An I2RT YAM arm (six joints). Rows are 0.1 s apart.
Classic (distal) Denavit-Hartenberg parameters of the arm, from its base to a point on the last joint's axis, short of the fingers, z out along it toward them. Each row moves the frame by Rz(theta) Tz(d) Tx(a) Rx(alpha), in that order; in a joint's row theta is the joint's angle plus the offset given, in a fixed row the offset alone. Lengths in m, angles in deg.
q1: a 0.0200; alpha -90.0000; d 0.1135; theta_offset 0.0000
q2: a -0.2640; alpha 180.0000; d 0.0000; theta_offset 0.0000
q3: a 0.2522; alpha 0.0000; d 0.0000; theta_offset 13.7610
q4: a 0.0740; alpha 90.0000; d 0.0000; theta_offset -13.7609
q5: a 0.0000; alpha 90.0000; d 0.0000; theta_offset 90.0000
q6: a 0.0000; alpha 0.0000; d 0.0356; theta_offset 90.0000
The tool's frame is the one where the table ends.
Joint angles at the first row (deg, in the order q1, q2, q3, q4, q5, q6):
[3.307, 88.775, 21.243, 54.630, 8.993, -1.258]
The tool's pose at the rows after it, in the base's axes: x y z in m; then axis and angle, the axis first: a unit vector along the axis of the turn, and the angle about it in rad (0 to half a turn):
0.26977 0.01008 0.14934 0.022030 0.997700 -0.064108 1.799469
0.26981 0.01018 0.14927 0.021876 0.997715 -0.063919 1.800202
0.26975 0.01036 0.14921 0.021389 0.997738 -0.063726 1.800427
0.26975 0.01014 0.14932 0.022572 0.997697 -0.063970 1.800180
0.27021 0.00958 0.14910 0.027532 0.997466 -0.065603 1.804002
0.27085 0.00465 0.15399 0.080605 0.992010 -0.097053 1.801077
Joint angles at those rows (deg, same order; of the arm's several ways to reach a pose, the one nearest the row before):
[3.318, 88.850, 21.252, 54.631, 8.968, -1.296]
[3.339, 88.860, 21.266, 54.583, 8.968, -1.287]
[3.377, 88.860, 21.253, 54.581, 8.966, -1.300]
[3.336, 88.832, 21.258, 54.563, 9.008, -1.242]
[3.254, 88.904, 21.395, 54.281, 9.330, -0.982]
[2.817, 87.859, 21.971, 52.979, 14.093, 0.859]

